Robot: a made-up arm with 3 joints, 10 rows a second.
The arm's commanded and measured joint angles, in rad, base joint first. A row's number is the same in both.
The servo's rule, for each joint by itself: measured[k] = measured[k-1] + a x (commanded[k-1-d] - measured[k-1]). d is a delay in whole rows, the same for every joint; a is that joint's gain. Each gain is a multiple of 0.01, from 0.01 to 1. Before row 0 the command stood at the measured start. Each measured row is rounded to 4 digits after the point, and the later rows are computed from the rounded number. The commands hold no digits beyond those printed.
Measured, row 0:
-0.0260, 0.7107, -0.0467
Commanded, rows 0 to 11:
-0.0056, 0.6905, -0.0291
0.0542, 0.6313, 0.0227
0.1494, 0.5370, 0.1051
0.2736, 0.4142, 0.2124
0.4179, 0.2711, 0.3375
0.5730, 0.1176, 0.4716
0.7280, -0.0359, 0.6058
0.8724, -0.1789, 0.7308
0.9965, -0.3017, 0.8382
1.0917, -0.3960, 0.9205
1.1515, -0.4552, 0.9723
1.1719, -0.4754, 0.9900
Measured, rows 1 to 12:
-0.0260, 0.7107, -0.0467
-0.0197, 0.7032, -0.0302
0.0032, 0.6766, 0.0195
0.0485, 0.6249, 0.1000
0.1183, 0.5469, 0.2057
0.2112, 0.4449, 0.3296
0.3234, 0.3238, 0.4631
0.4488, 0.1907, 0.5972
0.5801, 0.0539, 0.7228
0.7092, -0.0777, 0.8313
0.8278, -0.1955, 0.9151
0.9281, -0.2916, 0.9689
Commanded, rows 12 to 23:
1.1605, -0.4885, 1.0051
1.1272, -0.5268, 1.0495
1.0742, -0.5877, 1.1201
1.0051, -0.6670, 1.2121
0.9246, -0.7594, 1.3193
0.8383, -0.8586, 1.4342
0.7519, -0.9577, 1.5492
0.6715, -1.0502, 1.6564
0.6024, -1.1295, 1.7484
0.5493, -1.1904, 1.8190
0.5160, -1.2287, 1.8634
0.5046, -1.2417, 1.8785
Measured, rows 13 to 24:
1.0037, -0.3596, 0.9887
1.0523, -0.4073, 1.0041
1.0755, -0.4515, 1.0468
1.0751, -0.5019, 1.1157
1.0534, -0.5630, 1.2063
1.0135, -0.6357, 1.3125
0.9592, -0.7182, 1.4269
0.8949, -0.8068, 1.5419
0.8256, -0.8969, 1.6495
0.7564, -0.9830, 1.7425
0.6922, -1.0597, 1.8144
0.6376, -1.1222, 1.8605

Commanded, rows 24 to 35:
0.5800, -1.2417, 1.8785
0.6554, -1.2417, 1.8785
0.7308, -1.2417, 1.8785
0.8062, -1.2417, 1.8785
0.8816, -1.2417, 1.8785
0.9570, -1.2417, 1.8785
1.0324, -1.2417, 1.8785
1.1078, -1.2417, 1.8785
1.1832, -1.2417, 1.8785
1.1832, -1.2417, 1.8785
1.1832, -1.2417, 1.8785
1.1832, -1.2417, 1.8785
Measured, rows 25 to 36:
0.5964, -1.1664, 1.8774
0.5913, -1.1943, 1.8784
0.6112, -1.2118, 1.8785
0.6483, -1.2229, 1.8785
0.6972, -1.2299, 1.8785
0.7544, -1.2343, 1.8785
0.8172, -1.2370, 1.8785
0.8839, -1.2387, 1.8785
0.9533, -1.2398, 1.8785
1.0246, -1.2405, 1.8785
1.0738, -1.2409, 1.8785
1.1077, -1.2412, 1.8785

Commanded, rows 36 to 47:
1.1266, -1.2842, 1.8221
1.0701, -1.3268, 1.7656
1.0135, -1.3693, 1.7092
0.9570, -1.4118, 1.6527
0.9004, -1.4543, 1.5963
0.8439, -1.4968, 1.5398
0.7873, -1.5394, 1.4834
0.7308, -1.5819, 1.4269
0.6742, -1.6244, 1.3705
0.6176, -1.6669, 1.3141
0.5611, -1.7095, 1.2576
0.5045, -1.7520, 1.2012
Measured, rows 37 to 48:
1.1311, -1.2414, 1.8785
1.1297, -1.2572, 1.8255
1.1112, -1.2830, 1.7692
1.0809, -1.3149, 1.7128
1.0425, -1.3508, 1.6563
0.9984, -1.3891, 1.5999
0.9505, -1.4289, 1.5434
0.8999, -1.4698, 1.4870
0.8475, -1.5113, 1.4305
0.7938, -1.5531, 1.3741
0.7392, -1.5952, 1.3177
0.6840, -1.6375, 1.2612

